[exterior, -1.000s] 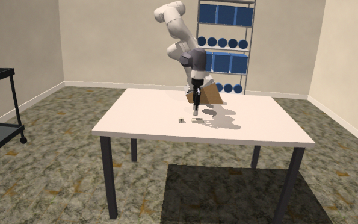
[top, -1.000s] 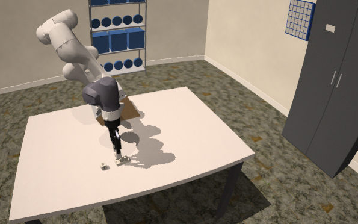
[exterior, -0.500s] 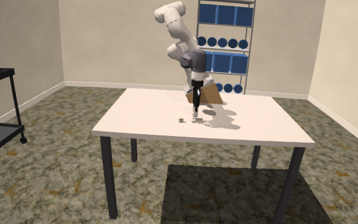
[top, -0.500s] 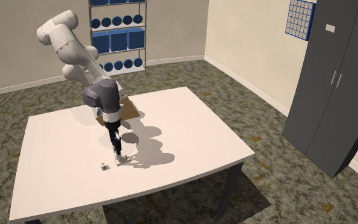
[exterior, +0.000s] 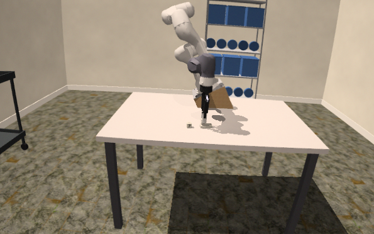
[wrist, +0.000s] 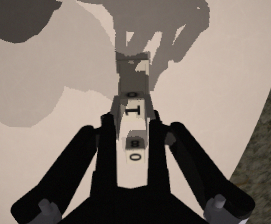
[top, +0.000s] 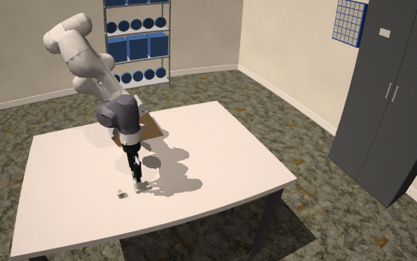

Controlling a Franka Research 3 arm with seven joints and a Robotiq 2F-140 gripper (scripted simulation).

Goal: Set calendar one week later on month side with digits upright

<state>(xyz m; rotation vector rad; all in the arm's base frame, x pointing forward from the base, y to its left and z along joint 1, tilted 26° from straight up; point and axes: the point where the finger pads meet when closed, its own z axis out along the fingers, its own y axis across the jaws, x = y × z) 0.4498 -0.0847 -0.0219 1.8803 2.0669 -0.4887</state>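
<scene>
The cube lies 3 cm below my hand. The rest, counted from my hand: grey tray 6 cm below, 2 cm to the left.
</scene>
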